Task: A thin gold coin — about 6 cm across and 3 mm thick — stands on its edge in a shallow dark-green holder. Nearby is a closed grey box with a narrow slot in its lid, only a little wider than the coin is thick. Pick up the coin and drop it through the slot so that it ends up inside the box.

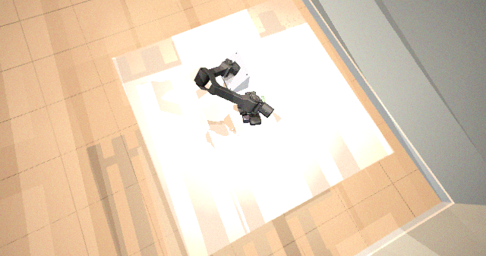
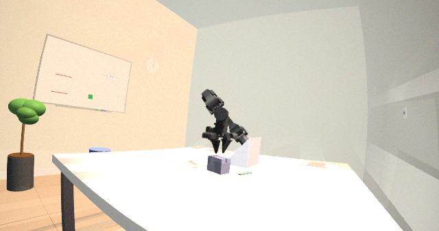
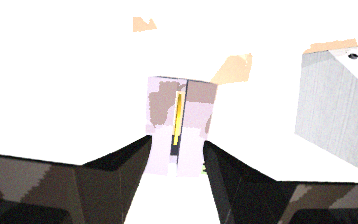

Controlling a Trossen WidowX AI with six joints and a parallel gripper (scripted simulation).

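Now: the gold coin 6 cm below my gripper tip.
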